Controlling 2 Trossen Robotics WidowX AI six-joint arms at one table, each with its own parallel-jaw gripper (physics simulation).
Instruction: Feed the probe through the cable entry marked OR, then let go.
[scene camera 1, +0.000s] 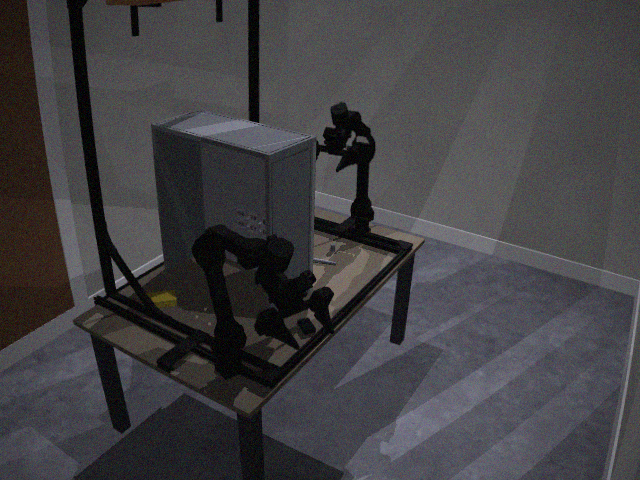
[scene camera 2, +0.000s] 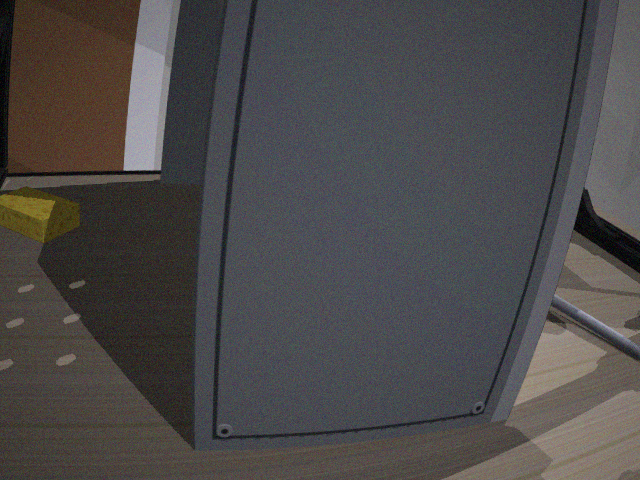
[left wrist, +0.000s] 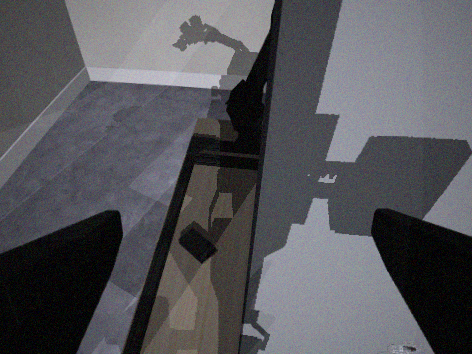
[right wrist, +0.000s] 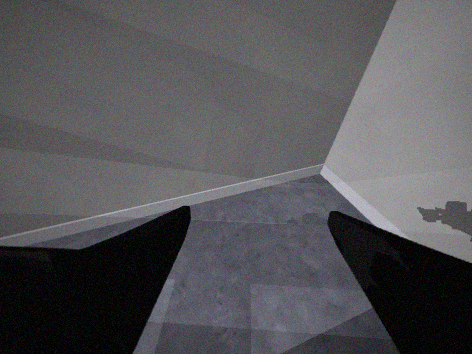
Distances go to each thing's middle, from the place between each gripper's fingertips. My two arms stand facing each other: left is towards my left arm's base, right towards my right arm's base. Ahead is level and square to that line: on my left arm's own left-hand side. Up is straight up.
Scene:
My left hand is 80 mm short of the black block (left wrist: 198, 246), 250 mm to the left of it and 440 mm above it.
My right hand is 47 cm to the right of the black block, 35 cm above it and 26 cm past it.

